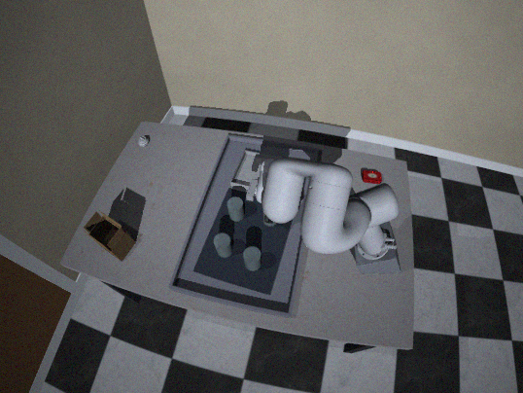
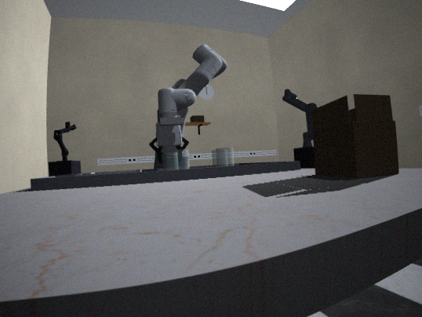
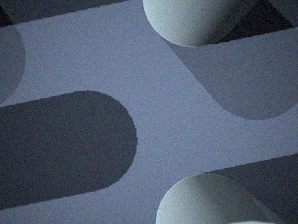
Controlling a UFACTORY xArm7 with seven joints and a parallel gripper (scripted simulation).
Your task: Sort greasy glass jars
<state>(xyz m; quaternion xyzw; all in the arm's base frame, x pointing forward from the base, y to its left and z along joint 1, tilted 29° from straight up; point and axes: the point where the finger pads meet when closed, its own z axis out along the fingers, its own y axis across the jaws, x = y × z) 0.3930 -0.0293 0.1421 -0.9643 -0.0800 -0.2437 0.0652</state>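
My gripper is now 10 cm short of the light grey tray, 21 cm to the left of it and 6 cm above it. Also, from my hand: dark drying mat 5 cm ahead, 11 cm to the left, 6 cm below; red object 35 cm behind, 42 cm to the right, 5 cm below; cardboard box 55 cm ahead, 39 cm to the left.
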